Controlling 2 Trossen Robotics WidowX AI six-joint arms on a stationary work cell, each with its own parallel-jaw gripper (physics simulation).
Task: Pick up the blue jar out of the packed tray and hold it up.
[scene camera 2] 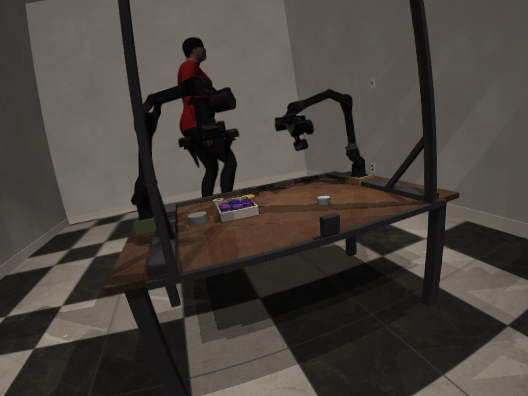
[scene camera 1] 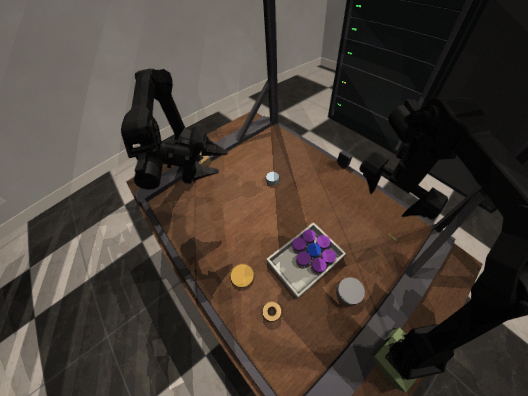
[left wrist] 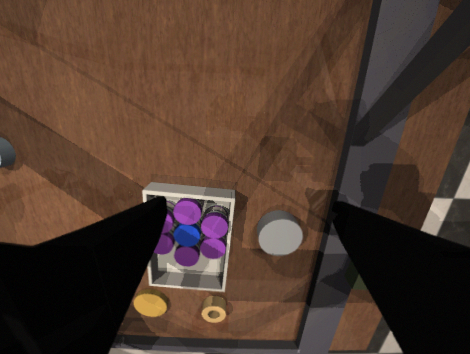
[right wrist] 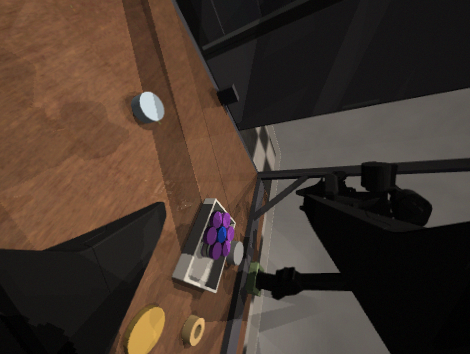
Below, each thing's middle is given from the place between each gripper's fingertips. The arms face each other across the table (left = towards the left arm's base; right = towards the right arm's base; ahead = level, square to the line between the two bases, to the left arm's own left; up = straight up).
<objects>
I see the grey cylinder (left wrist: 279,234) 160 mm ahead of my left hand, 70 mm to the left of it and 200 mm below it. Also, from my left hand: white tray (scene camera 1: 299,279): 180 mm ahead, 80 mm to the right, 230 mm below; then yellow disc (left wrist: 149,302): 360 mm ahead, 180 mm to the right, 210 mm below; then pale blue cylinder (right wrist: 147,107): 30 mm ahead, 400 mm to the right, 210 mm below.
The pale blue cylinder is 23 cm below my right hand, 19 cm behind it and 1 cm to the right of it. The rest, counted from my right hand: white tray: 31 cm to the left, 25 cm below, 4 cm behind; then yellow disc: 23 cm below, 21 cm to the left, 14 cm ahead; then grey cylinder: 46 cm to the left, 22 cm below, 6 cm behind.
</objects>
